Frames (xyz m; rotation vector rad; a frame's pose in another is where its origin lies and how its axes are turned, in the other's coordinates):
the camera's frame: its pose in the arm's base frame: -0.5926 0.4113 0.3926 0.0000 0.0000 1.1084
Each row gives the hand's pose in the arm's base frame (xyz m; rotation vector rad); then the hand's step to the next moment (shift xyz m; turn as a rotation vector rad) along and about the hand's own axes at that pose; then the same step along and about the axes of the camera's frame.
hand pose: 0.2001 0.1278 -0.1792 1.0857 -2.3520 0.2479
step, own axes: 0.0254 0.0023 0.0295 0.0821 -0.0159 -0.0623
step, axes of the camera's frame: -0.0353 0.0124 -0.0110 -0.0398 -0.0113 0.0957
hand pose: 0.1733 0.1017 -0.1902 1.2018 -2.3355 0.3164
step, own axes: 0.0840 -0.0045 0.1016 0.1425 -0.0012 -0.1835
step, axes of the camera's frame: -0.1237 0.0165 -0.0428 -0.0262 -0.0011 0.2309
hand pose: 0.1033 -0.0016 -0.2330 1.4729 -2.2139 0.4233
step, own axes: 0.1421 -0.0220 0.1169 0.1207 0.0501 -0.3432
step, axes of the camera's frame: -0.1802 -0.0345 -0.0257 0.0718 0.0580 0.3555
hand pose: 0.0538 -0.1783 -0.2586 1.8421 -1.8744 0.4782
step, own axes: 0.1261 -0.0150 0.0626 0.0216 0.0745 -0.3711
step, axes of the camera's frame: -0.1207 -0.0721 0.0164 0.1502 0.1226 0.3258
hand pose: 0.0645 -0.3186 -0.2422 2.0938 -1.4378 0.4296
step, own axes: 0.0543 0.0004 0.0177 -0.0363 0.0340 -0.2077
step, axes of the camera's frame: -0.0375 -0.0400 0.0159 0.1134 0.0955 0.1537
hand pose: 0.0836 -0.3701 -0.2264 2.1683 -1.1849 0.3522
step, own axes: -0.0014 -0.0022 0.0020 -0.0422 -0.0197 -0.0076
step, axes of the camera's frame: 0.0009 -0.0006 -0.0031 0.0331 0.0241 -0.0235
